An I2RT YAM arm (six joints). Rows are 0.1 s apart.
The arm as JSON. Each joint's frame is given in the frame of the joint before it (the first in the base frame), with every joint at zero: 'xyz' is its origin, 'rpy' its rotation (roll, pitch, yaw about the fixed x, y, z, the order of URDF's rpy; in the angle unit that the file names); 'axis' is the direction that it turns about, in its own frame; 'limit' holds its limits. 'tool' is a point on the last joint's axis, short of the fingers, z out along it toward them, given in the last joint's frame.
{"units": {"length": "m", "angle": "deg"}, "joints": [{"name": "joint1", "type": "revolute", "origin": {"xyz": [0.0, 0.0, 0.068], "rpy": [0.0, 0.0, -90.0]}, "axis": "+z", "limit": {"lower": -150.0, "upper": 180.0}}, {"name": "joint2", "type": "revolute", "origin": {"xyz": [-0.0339, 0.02, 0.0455], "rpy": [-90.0, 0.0, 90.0]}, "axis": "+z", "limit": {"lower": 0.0, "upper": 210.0}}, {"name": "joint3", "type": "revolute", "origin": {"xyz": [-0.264, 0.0, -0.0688], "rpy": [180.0, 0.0, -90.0]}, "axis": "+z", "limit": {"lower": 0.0, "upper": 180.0}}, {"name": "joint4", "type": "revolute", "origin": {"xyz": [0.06, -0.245, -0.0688], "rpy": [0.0, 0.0, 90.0]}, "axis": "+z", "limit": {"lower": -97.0, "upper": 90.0}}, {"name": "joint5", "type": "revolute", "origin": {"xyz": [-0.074, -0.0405, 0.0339], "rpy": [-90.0, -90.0, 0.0]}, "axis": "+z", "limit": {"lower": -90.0, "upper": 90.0}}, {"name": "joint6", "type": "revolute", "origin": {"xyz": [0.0, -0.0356, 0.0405], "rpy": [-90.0, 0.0, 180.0]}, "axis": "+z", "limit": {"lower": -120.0, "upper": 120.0}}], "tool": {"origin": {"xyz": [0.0, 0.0, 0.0], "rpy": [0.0, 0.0, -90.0]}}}
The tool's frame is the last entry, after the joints.
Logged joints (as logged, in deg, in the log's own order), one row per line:
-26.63, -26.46, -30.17, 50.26, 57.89, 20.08
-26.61, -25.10, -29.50, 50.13, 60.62, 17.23
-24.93, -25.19, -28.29, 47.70, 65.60, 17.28
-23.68, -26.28, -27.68, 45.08, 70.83, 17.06
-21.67, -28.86, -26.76, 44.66, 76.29, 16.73
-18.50, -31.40, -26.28, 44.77, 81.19, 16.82
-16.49, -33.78, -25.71, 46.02, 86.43, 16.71
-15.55, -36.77, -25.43, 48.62, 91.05, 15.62
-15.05, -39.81, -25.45, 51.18, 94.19, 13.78
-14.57, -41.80, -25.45, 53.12, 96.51, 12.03
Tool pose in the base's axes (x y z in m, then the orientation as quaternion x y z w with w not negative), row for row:
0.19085, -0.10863, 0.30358, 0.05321, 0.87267, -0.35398, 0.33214
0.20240, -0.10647, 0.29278, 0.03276, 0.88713, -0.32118, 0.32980
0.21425, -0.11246, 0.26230, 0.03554, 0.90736, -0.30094, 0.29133
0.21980, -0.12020, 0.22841, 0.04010, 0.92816, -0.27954, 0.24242
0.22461, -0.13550, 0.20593, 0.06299, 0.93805, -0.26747, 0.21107
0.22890, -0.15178, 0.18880, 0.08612, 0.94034, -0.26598, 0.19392
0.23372, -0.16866, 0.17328, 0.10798, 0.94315, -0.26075, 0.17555
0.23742, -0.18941, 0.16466, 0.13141, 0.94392, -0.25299, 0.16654
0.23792, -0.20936, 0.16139, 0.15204, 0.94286, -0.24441, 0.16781
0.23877, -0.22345, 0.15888, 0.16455, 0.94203, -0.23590, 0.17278
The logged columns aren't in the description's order. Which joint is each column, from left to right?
Columns, left to right: joint4, joint1, joint6, joint3, joint2, joint5.
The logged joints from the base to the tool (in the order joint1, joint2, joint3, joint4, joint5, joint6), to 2 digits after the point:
-26.46, 57.89, 50.26, -26.63, 20.08, -30.17
-25.10, 60.62, 50.13, -26.61, 17.23, -29.50
-25.19, 65.60, 47.70, -24.93, 17.28, -28.29
-26.28, 70.83, 45.08, -23.68, 17.06, -27.68
-28.86, 76.29, 44.66, -21.67, 16.73, -26.76
-31.40, 81.19, 44.77, -18.50, 16.82, -26.28
-33.78, 86.43, 46.02, -16.49, 16.71, -25.71
-36.77, 91.05, 48.62, -15.55, 15.62, -25.43
-39.81, 94.19, 51.18, -15.05, 13.78, -25.45
-41.80, 96.51, 53.12, -14.57, 12.03, -25.45

